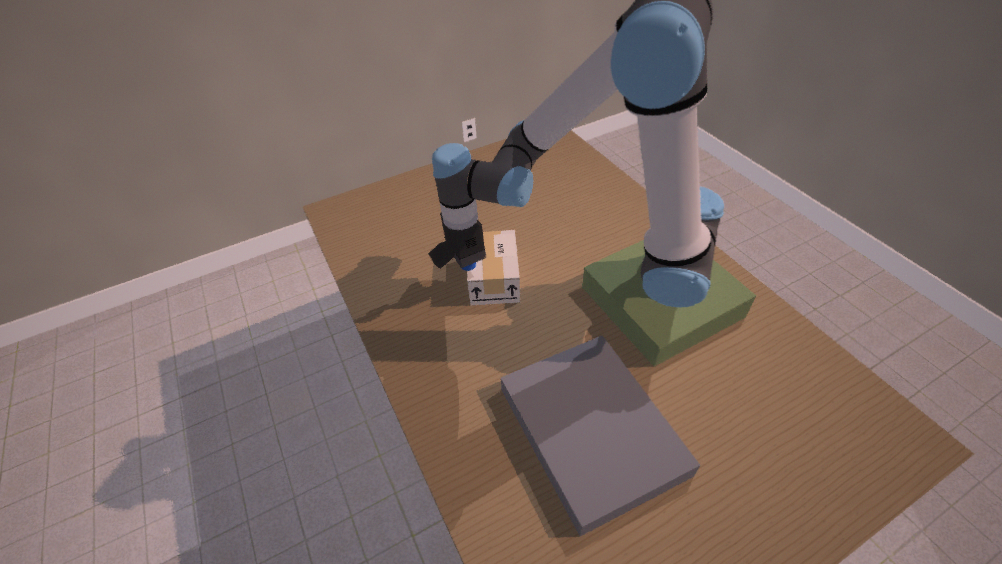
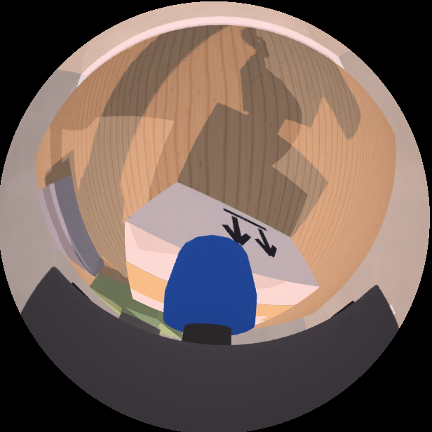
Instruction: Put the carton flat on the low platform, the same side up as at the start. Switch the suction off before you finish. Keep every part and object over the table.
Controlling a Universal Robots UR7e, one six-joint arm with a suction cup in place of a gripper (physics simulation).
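Frame: origin at the arm's base, x right, y down, z ahead, level; centimetres.
Seen in the pictures: hand, tool point: (image 1: 468,266).
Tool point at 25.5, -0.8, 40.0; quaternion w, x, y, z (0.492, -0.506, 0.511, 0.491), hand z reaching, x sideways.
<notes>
Pixels of each thing's top centre, then the offset from my tool point to it, as dx, dy, dz. Level surfaces: height alone.
- white carton, top centre: (image 1: 492,254) +0.5, -0.5, -6.5
- low platform, top centre: (image 1: 593,418) -45.4, +3.3, -4.3
- wooden table's, surface height: dy +8.2
The white carton (image 1: 506,262) (image 2: 175,210) with tan tape stands on the table at the back left, label on top, black arrows on its side pointing up. My blue suction cup (image 1: 469,266) (image 2: 211,280) stands on the carton's top near one long edge. It looks pressed back against its mount and holds the carton, whose base still rests on the table. The exact contact face is hidden under the cup. The low platform (image 1: 603,434) (image 2: 75,225) is a flat grey slab nearer the front, apart from the carton.
The green block (image 1: 722,294) (image 2: 117,287) under the robot's base stands right of the carton and behind the low platform. The wooden table's (image 1: 806,406) left edge runs close to the carton and the platform. The arm reaches over the table's back part.
</notes>
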